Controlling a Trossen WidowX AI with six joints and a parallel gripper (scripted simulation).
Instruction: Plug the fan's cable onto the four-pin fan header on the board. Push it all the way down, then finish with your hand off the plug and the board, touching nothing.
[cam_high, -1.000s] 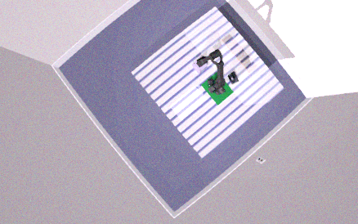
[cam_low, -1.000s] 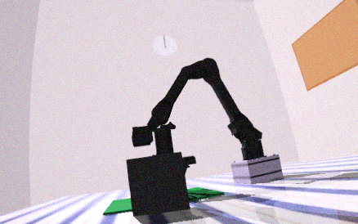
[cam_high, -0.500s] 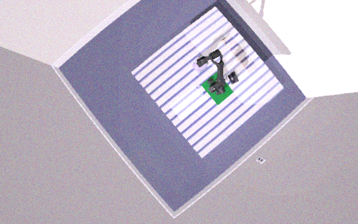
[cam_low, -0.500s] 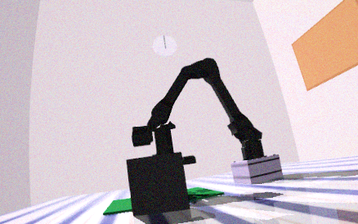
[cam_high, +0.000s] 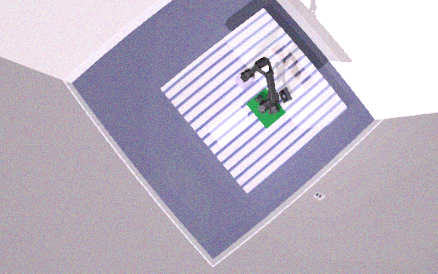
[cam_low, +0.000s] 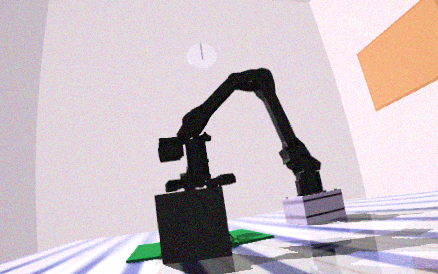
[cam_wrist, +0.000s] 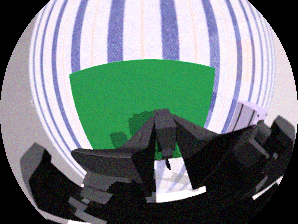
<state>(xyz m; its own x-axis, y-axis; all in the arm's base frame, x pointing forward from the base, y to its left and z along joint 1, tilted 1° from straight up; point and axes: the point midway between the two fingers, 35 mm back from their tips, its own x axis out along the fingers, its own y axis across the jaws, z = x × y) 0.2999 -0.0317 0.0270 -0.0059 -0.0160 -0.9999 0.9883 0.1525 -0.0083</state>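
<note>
Right now the green board is 3 cm ahead of my gripper tip, 5 cm to the left of it and 8 cm below it. Round my gripper tip: fan 4 cm ahead, 23 cm to the left, 1 cm below; then fan plug 1 cm to the left, 1 cm above.
</note>
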